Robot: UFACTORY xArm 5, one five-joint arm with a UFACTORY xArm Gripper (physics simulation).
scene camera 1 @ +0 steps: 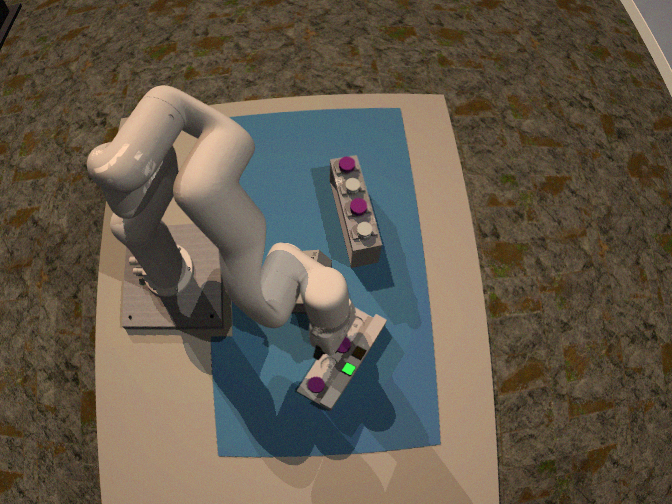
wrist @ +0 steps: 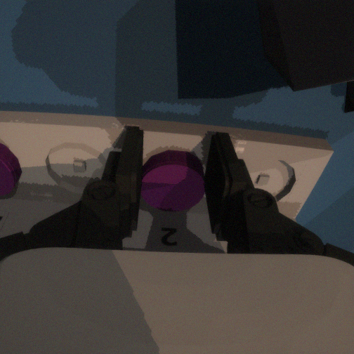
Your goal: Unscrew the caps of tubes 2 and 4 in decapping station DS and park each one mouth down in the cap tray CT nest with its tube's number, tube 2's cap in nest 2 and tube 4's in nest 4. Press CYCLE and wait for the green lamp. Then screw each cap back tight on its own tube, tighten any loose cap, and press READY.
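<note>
My gripper (wrist: 175, 154) is shut on a magenta cap (wrist: 173, 182) (scene camera 1: 343, 345) at nest 2 of the cap tray (wrist: 312, 155) (scene camera 1: 374, 325). A finger pad stands on each side of the cap, and a "2" shows beside it. The cap sits low, at the tray top. Another magenta cap (scene camera 1: 315, 384) (wrist: 6, 170) sits at the tray's far end. The ring-shaped nests on both sides of the held cap hold no cap. A green lamp square (scene camera 1: 348, 368) is lit, next to a dark square (scene camera 1: 358, 352). The fingertips are largely hidden in the scene view.
A long rack (scene camera 1: 365, 255) stands farther back on the blue mat (scene camera 1: 282, 141), with two magenta tops (scene camera 1: 346, 163) (scene camera 1: 358, 206) and two pale round tops (scene camera 1: 352, 184) (scene camera 1: 364, 229) alternating. A grey box (scene camera 1: 324, 259) is partly hidden behind the arm, close to the tray.
</note>
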